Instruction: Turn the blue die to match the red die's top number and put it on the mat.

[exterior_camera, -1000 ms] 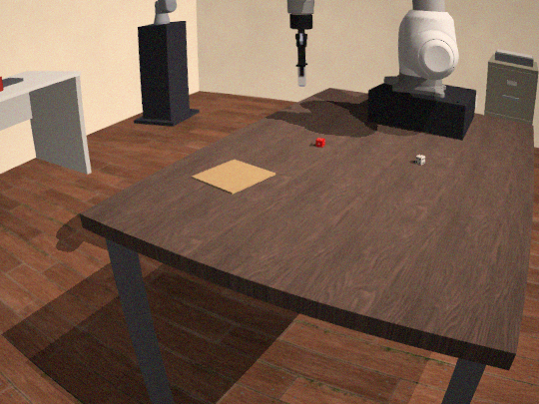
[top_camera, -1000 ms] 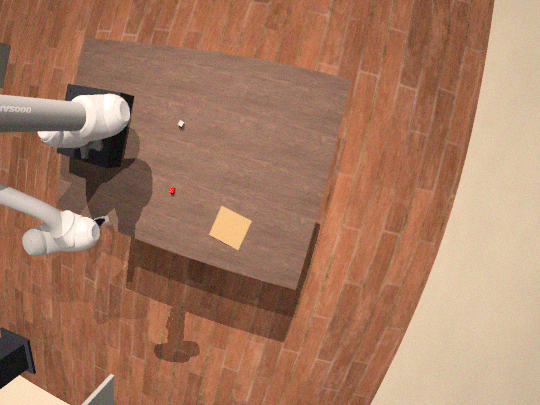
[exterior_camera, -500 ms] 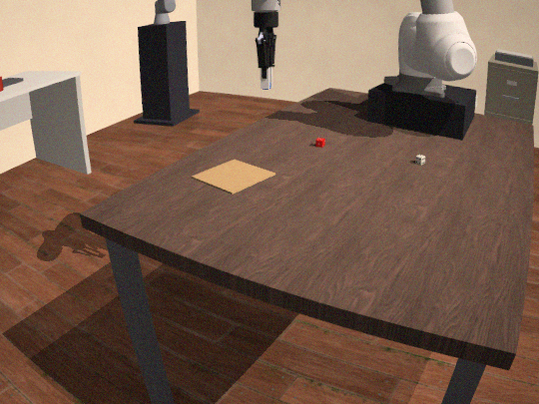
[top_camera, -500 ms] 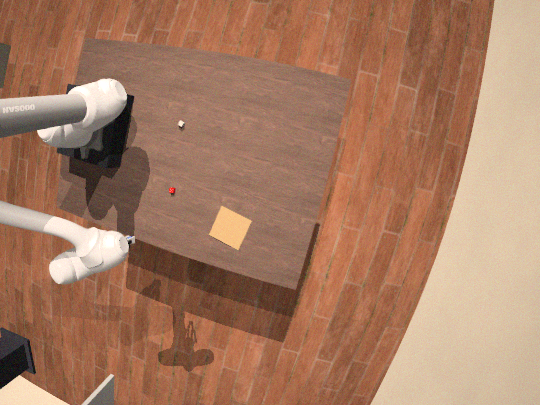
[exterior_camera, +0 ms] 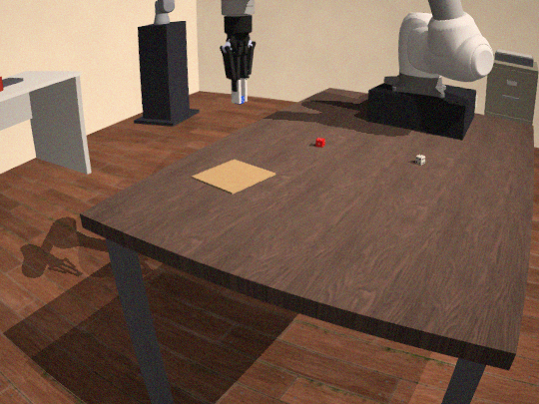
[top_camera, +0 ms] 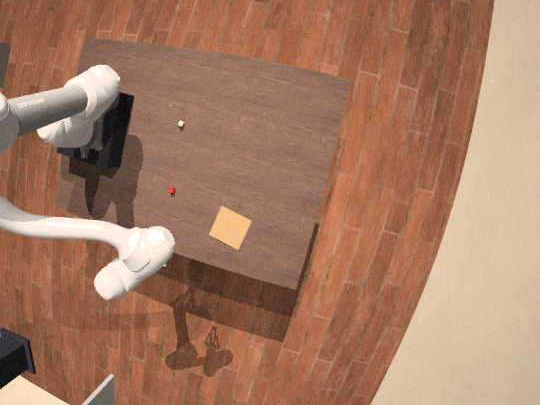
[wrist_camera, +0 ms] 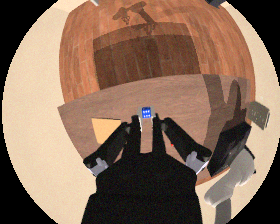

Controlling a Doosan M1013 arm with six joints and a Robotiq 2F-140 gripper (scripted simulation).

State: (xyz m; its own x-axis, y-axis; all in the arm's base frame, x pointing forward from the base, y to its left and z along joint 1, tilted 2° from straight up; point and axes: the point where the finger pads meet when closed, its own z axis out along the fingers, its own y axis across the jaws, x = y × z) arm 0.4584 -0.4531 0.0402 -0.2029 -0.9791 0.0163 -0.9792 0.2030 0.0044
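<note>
My gripper is now 220 mm short of the tan mat, 80 mm to the right of it and 150 mm above it. From my hand the other things lie so: blue die 30 mm below; white die 30 mm behind, 500 mm to the left, 140 mm below; red die 50 mm behind, 210 mm to the left, 140 mm below.
</note>
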